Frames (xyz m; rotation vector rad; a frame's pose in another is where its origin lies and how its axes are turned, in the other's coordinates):
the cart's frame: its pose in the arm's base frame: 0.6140 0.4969 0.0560 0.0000 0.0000 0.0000
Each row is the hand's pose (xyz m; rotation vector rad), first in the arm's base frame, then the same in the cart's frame.
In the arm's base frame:
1: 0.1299 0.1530 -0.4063 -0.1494 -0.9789 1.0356
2: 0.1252 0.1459 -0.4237 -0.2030 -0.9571 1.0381
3: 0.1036 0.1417 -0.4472 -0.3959 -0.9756 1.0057
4: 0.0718 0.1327 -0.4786 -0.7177 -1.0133 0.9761
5: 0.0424 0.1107 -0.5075 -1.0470 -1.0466 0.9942
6: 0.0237 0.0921 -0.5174 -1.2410 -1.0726 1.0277
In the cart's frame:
1: -0.4841 -0.3439 -0.4623 -0.1494 -0.9789 1.0356
2: -0.4888 -0.3510 -0.4797 -0.2030 -0.9571 1.0381
3: -0.5104 -0.3552 -0.5032 -0.3959 -0.9756 1.0057
4: -0.5422 -0.3642 -0.5346 -0.7177 -1.0133 0.9761
5: -0.5716 -0.3862 -0.5635 -1.0470 -1.0466 0.9942
6: -0.5903 -0.4048 -0.5734 -1.2410 -1.0726 1.0277

